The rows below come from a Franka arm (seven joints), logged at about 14 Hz.
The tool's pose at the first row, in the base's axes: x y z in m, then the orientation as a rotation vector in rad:
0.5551 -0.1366 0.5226 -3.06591 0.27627 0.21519
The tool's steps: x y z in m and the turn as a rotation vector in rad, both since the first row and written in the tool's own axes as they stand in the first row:
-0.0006 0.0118 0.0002 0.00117 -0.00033 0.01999
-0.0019 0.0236 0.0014 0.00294 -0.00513 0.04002
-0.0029 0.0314 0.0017 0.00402 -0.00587 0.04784
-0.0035 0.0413 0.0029 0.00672 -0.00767 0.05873
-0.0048 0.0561 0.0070 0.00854 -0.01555 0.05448
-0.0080 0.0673 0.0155 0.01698 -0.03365 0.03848
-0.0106 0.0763 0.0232 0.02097 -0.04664 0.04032
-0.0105 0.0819 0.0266 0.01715 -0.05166 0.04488
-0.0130 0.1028 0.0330 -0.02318 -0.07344 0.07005
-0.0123 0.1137 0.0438 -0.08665 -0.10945 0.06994
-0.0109 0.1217 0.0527 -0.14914 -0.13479 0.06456
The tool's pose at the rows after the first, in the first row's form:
0.5523 -0.1481 0.5220 -3.06310 0.30703 0.21640
0.5488 -0.1594 0.5205 -3.05853 0.33759 0.22428
0.5463 -0.1668 0.5200 -3.05650 0.34957 0.22555
0.5438 -0.1764 0.5185 -3.05225 0.36619 0.22822
0.5393 -0.1904 0.5140 -3.04936 0.35924 0.23965
0.5330 -0.2003 0.5055 -3.03896 0.33375 0.26459
0.5278 -0.2081 0.4979 -3.03199 0.33587 0.28345
0.5264 -0.2134 0.4943 -3.03413 0.34254 0.29212
0.5194 -0.2331 0.4874 -3.06557 0.38011 0.33587
0.5166 -0.2432 0.4762 3.06774 -0.37202 -0.40088
0.5153 -0.2507 0.4668 3.00478 -0.34857 -0.43961

